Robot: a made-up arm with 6 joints.
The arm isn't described. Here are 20 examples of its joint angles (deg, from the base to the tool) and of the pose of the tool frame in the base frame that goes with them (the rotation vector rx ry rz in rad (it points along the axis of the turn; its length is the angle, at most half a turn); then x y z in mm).
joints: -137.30 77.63 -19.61 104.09 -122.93 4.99
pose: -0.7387 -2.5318 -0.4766 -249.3 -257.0 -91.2
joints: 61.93 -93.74 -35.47 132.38 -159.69 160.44
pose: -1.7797 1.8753 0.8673 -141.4 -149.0 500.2
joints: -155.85 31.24 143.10 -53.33 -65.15 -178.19
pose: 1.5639 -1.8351 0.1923 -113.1 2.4 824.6
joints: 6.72 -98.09 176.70 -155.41 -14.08 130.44
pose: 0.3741 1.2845 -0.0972 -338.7 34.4 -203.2
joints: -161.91 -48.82 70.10 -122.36 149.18 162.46
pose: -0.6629 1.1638 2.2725 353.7 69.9 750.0
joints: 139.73 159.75 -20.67 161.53 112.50 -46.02
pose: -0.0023 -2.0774 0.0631 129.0 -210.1 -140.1
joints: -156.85 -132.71 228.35 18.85 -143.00 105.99
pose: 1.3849 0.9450 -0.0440 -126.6 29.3 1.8
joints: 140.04 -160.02 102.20 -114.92 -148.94 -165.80
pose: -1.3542 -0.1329 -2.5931 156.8 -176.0 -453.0
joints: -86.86 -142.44 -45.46 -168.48 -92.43 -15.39
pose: 0.0863 0.3051 1.3915 66.9 232.1 279.3
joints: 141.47 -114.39 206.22 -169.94 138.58 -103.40
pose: 1.8901 -0.5208 -0.3950 -17.6 -88.0 -175.3
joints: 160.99 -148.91 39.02 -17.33 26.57 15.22
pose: -2.8677 0.2879 0.8419 516.5 -96.1 -114.0
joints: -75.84 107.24 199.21 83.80 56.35 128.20
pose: 0.9383 -0.3842 0.5969 46.2 -219.0 441.3
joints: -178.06 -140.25 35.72 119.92 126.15 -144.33
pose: -1.2567 1.8902 -1.7764 565.5 -21.3 -106.5
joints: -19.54 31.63 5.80 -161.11 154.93 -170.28
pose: -0.3103 -3.0738 0.1889 474.3 -86.9 300.1
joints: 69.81 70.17 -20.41 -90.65 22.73 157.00
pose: -2.1233 0.7026 1.3670 77.4 213.2 -41.8
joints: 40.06 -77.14 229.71 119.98 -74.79 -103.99
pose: -0.7840 0.0402 -0.3110 -70.1 -6.0 30.5
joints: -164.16 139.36 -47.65 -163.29 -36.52 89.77
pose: -1.8715 0.2555 0.5157 144.0 -39.9 8.2
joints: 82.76 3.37 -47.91 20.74 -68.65 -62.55
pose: -0.8805 1.3492 -0.0221 108.0 248.4 270.1
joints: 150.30 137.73 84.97 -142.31 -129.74 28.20
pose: -0.0479 -1.7261 -0.7804 -374.3 139.6 -358.9
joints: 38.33 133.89 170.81 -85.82 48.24 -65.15
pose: 2.9941 -0.4537 0.7093 447.6 346.4 109.0
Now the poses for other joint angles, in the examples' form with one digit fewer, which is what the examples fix.
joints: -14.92 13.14 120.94 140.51 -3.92 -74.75
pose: -0.951 -1.603 -1.294 -62 81 832
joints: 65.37 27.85 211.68 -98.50 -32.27 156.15
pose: 0.828 -2.423 -1.494 -94 -176 543
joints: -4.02 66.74 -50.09 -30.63 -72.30 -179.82
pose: 0.214 0.257 2.556 105 -77 32
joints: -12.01 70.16 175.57 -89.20 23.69 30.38
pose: 0.867 -1.924 0.561 290 -63 664
